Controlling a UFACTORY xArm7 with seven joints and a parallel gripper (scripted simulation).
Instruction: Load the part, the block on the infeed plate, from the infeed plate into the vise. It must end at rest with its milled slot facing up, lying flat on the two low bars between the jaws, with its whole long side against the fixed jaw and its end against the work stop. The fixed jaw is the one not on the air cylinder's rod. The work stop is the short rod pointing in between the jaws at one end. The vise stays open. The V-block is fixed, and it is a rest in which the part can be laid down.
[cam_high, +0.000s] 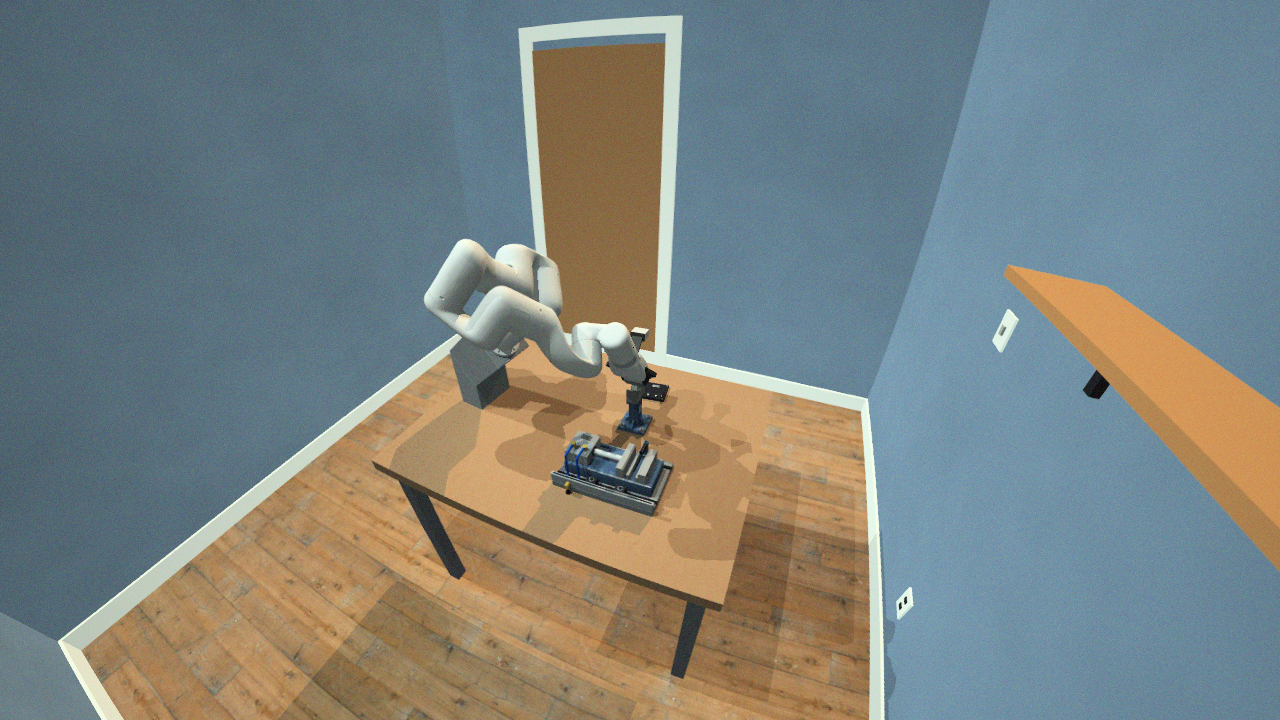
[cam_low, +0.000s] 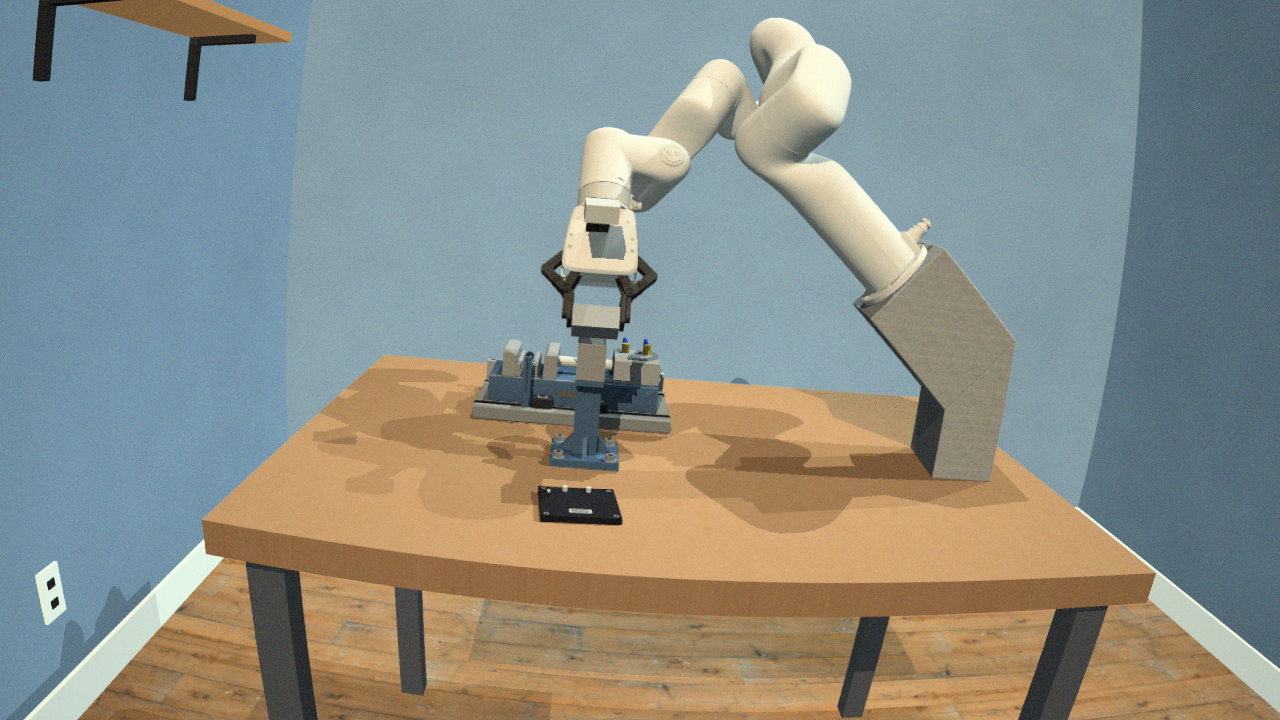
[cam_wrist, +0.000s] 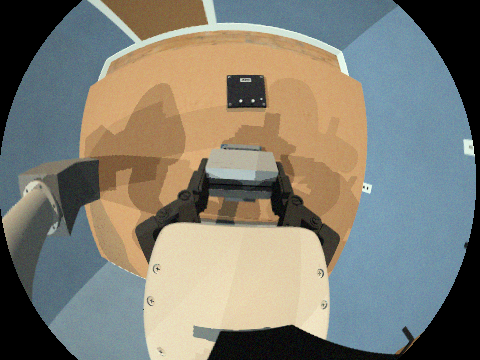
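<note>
The grey block lies right at my hand. Also, from my hand: white cylinder rod (22 cm to the right, 12 cm below, 1 cm behind); moving jaw (23 cm to the right, 12 cm below, 4 cm ahead); work stop (19 cm to the right, 10 cm below, 8 cm ahead).
</note>
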